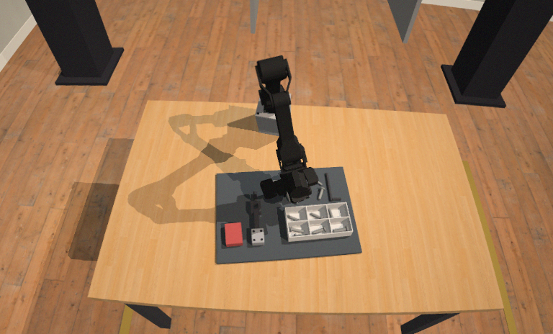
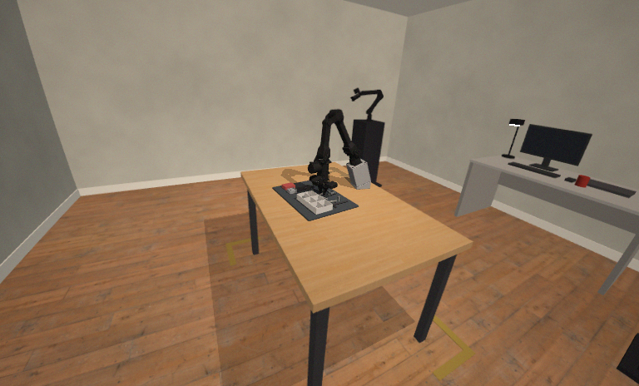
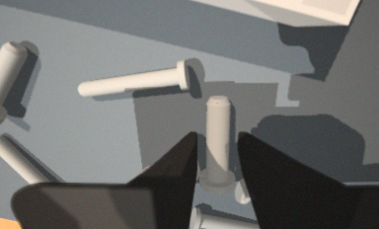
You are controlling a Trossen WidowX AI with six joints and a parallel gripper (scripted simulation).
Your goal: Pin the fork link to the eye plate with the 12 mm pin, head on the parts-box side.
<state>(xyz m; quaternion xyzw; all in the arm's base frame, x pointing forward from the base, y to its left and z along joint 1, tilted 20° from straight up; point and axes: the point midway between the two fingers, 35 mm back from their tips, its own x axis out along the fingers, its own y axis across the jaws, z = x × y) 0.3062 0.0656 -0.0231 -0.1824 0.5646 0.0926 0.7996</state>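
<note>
Now: the pale pin 3 cm below my hand. Also, from my hand: dark eye plate bar (9 cm ahead, 10 cm to the right, 3 cm below); long black bar (2 cm behind, 16 cm to the left, 3 cm below); white parts box (10 cm ahead, 10 cm to the left, 3 cm below).
</note>
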